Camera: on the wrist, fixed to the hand. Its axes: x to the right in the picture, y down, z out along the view.
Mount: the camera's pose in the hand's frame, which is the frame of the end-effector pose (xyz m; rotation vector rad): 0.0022 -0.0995 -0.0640 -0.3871 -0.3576 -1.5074
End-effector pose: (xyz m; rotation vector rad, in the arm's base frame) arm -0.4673 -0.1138 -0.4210 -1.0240 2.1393 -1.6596
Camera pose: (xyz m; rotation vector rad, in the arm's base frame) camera -0.4687 -0.0779 -0.3083 2.3334 -0.9664 0.8109
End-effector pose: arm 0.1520 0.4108 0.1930 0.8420 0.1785 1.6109
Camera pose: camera 0.1927 0.4584 0.0926 0.4199 0.1643 0.0581
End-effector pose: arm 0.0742 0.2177 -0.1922 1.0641 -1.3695 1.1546
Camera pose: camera 0.1815 0.2656 -0.1782 1.5390 -0.5923 -0.3995
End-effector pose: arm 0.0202 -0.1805 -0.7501 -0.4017 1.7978 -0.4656
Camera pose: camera -0.0388 -0.2605 -0.6859 -1.9892 0.9314 -0.9547
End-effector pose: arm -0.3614 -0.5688 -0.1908 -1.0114 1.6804 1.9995
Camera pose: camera -0.2781 -0.6060 -0.2662 -1.2948 0.0519 1.2291
